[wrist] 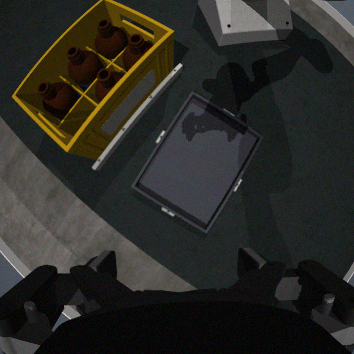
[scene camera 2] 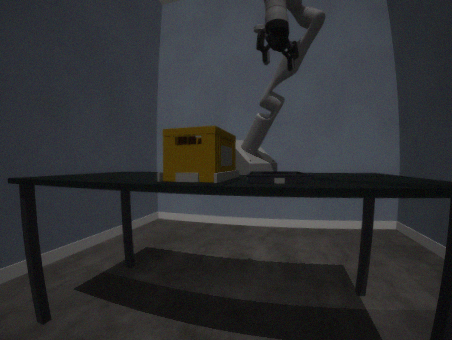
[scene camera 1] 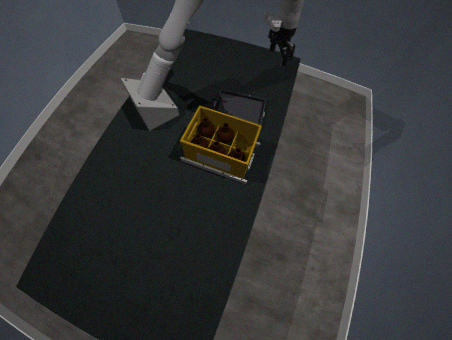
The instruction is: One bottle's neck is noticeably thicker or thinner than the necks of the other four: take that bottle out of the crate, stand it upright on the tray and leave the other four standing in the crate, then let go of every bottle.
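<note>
A yellow crate holds five upright brown bottles. In the wrist view, three stand in the far row and two in the row nearer the tray; that row's end compartment is empty. The necks look much alike at this size, and I cannot tell which differs. The shallow dark grey tray lies beside the crate, with no bottle on it. My gripper is open and empty, high above the table and away from the crate.
White rails run along the crate's foot. The tray has small pale clips at its sides. The arm's grey base stands near the crate and tray. The arm's shadow falls across part of the tray.
</note>
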